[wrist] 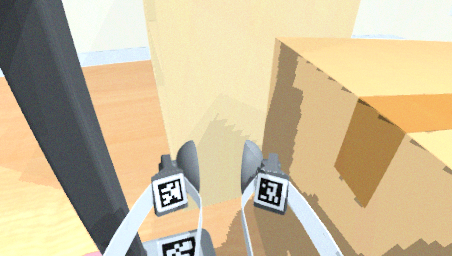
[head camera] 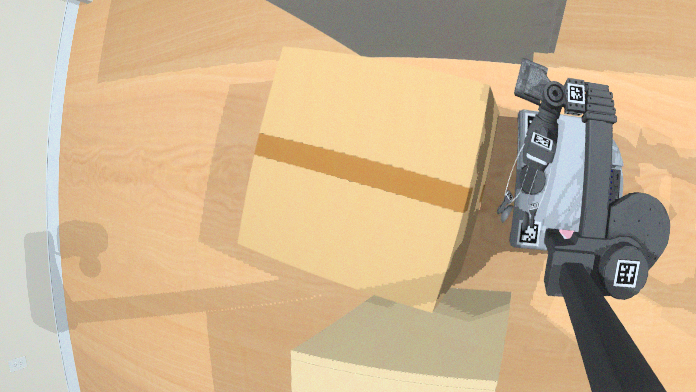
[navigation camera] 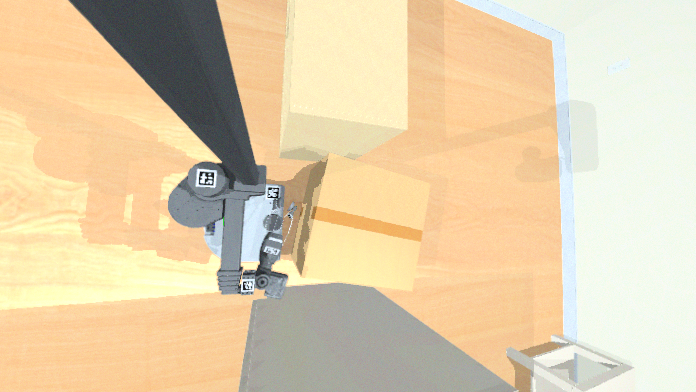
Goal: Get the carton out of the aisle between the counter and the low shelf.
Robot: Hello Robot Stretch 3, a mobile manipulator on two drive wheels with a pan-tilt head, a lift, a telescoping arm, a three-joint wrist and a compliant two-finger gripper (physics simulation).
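Frame: origin at the robot's base, x back, y right, z up, level; millimetres.
Where they show: gripper, fingertip midpoint: [head camera: 512, 225] [navigation camera: 286, 199]; robot's base, link origin: [head camera: 531, 178] [navigation camera: 271, 221].
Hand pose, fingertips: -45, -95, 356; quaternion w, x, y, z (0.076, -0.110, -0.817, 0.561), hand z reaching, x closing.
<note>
Each offset is from my fingertips to the top centre of the thing, as dx, dy, dz. "*": to the spot under its first point. Level surfaces: height alone.
The carton @(-327, +83, +51) [head camera: 360, 110] [navigation camera: 370, 195] [wrist: 320, 120], tan with a brown tape strip, stands upright and slightly turned between the grey-topped counter [head camera: 450, 30] [navigation camera: 350, 340] and the cream low shelf [head camera: 400, 345] [navigation camera: 347, 65] [wrist: 215, 60]. One carton corner overlaps the shelf's end in the head view; whether they touch cannot be told. My gripper [head camera: 518, 214] [navigation camera: 285, 210] [wrist: 219, 158] is open and empty, folded over my base. It is beside the carton's near side, with the carton to its right in the wrist view. My base is close to that side; a narrow strip of shadowed floor shows between them.
A pale wall [head camera: 22, 150] [navigation camera: 635, 200] with a light baseboard [head camera: 53, 165] [navigation camera: 569, 225] stands beyond the carton, past a stretch of wood floor @(dz -355) [head camera: 145, 175] [navigation camera: 495, 200]. A white open-framed piece @(* -1635, +948, -109) [navigation camera: 547, 367] stands near the wall beyond the counter. My dark mast [wrist: 65, 125] fills the wrist view's left.
</note>
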